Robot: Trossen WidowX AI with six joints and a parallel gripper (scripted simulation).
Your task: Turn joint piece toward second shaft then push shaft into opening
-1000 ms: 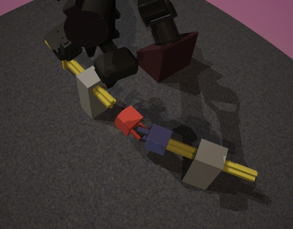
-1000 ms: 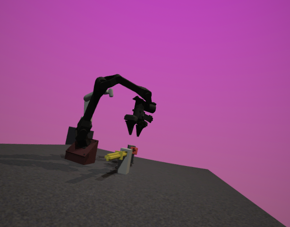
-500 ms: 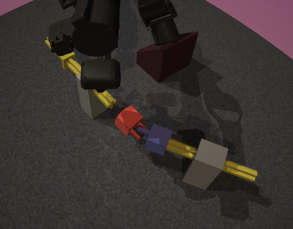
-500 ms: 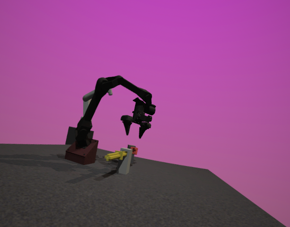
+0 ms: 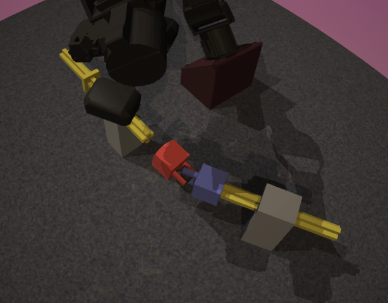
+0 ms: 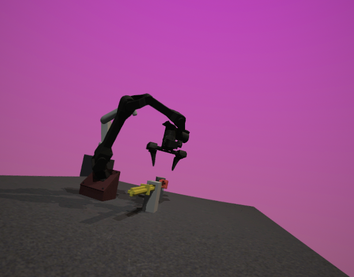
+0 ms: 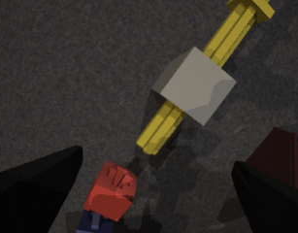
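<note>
The red joint piece is 10 mm behind my gripper tip, 90 mm to the left of it and 80 mm below it.
</note>
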